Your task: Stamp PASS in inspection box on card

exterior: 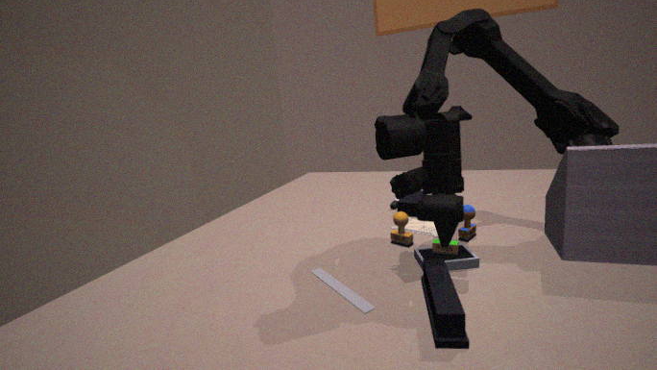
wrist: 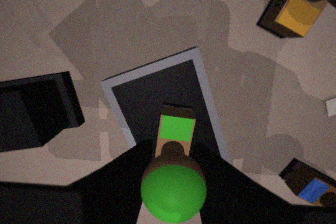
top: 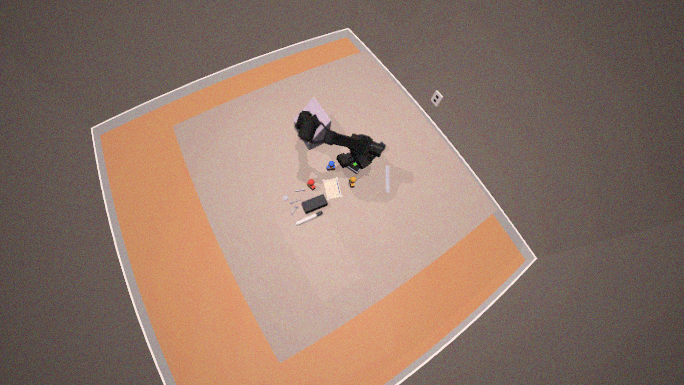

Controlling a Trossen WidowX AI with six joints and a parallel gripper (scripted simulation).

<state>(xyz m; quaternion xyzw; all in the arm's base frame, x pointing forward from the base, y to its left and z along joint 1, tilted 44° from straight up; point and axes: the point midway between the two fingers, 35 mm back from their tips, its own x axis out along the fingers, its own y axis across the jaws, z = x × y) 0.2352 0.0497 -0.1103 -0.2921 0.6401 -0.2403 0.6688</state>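
My gripper tip is right at the green stamp. The rest, counted from my gripper tip: orange stamp: 90 mm ahead, 50 mm to the right, 10 mm below; ink pad: 30 mm below; blue stamp: 30 mm behind, 110 mm to the right, 10 mm below.
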